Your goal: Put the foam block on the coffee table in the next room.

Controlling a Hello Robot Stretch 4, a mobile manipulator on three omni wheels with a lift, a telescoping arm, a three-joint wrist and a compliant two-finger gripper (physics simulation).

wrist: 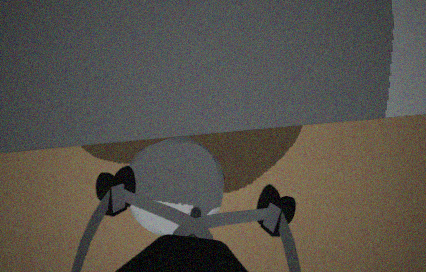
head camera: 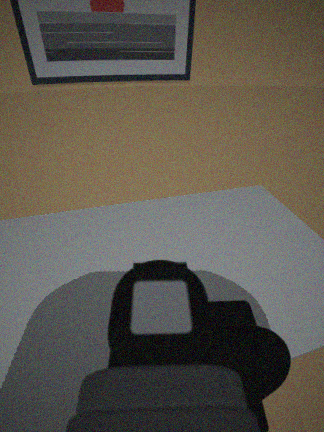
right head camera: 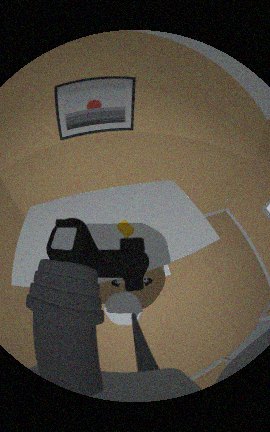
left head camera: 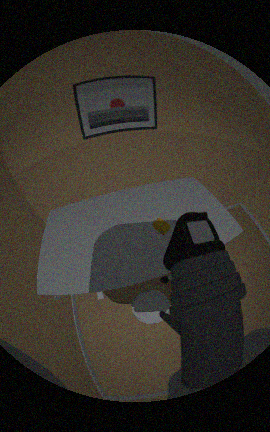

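Where they show: gripper, fingertip midpoint: (wrist: 197, 192); robot's base at its link origin: (wrist: 177, 181) (right head camera: 123, 307) (left head camera: 149, 305).
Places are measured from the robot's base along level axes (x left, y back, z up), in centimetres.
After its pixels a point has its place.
The yellow foam block (left head camera: 161, 226) {y -48.2, x -6.4, z 96.8 cm} (right head camera: 125, 228) {y -48.7, x -7.0, z 96.8 cm} lies on the white table (head camera: 125, 230) {y -76.6, x 12.0, z 92.3 cm} (left head camera: 65, 250) {y -37.0, x 55.2, z 92.3 cm} (right head camera: 192, 215) {y -61.0, x -58.2, z 92.3 cm} (wrist: 410, 65) {y -35.5, x -33.9, z 92.3 cm}, at the back edge of the dark shadow there. The block does not show in the wrist view. My gripper (right head camera: 132, 282) {y -17.5, x -8.7, z 99.2 cm} (wrist: 197, 192) {y -17.5, x -8.7, z 99.2 cm} is open and empty, its two dark fingertips well apart. It points down near the table's front edge, on the robot's side of the block. In the left head view the arm hides part of the gripper. In the head camera view the wrist and arm cover the area where the block lies.
A framed picture (head camera: 107, 42) {y -98.6, x 15.2, z 153.1 cm} (left head camera: 117, 115) {y -98.7, x 14.7, z 154.1 cm} (right head camera: 95, 117) {y -99.0, x 13.3, z 153.3 cm} hangs on the tan wall behind the table. A round grey and white object (left head camera: 151, 305) {y -1.4, x -0.8, z 18.7 cm} (right head camera: 124, 307) {y -1.0, x -1.7, z 18.7 cm} (wrist: 175, 175) {y -5.8, x 0.0, z 18.7 cm} is low down beyond the table's near edge. Pale lines (left head camera: 80, 332) (right head camera: 245, 245) run along the tan floor.
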